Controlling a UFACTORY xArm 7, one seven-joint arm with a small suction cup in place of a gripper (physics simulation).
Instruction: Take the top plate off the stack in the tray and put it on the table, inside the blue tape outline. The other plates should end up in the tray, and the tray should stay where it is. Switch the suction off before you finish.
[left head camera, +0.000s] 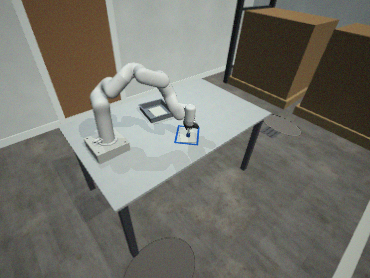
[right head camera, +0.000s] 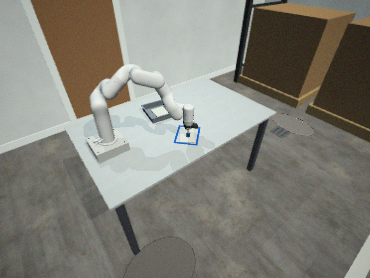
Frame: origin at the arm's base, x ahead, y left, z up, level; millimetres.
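Seen in the pictures: hand, its tool point: (left head camera: 188, 137) (right head camera: 188, 137); arm's base, origin of its link: (left head camera: 107, 140) (right head camera: 108, 140).
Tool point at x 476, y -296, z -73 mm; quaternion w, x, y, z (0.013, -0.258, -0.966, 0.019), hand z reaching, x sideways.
Pixels of each thing's top centre, then the offset from my tool point to it. "pt": a spot on its surface instead. Level surfaces: height alone.
- blue tape outline, a spot on its surface: (right head camera: 185, 144) (left head camera: 186, 144) pt dx -75, dy -51, dz +7 mm
- grey tray, centre of its top: (left head camera: 156, 107) (right head camera: 158, 108) dx +45, dy +402, dz +55 mm
- table, height of its surface: dz +5 mm
A white plate (left head camera: 183, 138) (right head camera: 182, 138) lies flat inside the blue tape outline (left head camera: 186, 144) (right head camera: 185, 143), and it looks level with the table top. My suction cup (left head camera: 188, 135) (right head camera: 188, 135) is down at the middle of this plate and appears to touch it. The frames do not show whether the suction holds it. The grey tray (left head camera: 162, 118) (right head camera: 162, 118) stands farther back on the table. A white plate (left head camera: 158, 111) (right head camera: 160, 112) shows in the tray; how many lie under it cannot be seen. The arm partly covers the tray's right side.
The arm's base (left head camera: 107, 149) (right head camera: 108, 148) stands at the left end of the table (left head camera: 130, 187) (right head camera: 125, 187). The arm arches over the table, with its wrist above the outline. Large brown boxes (left head camera: 270, 55) (right head camera: 285, 50) stand on the floor beyond the table.
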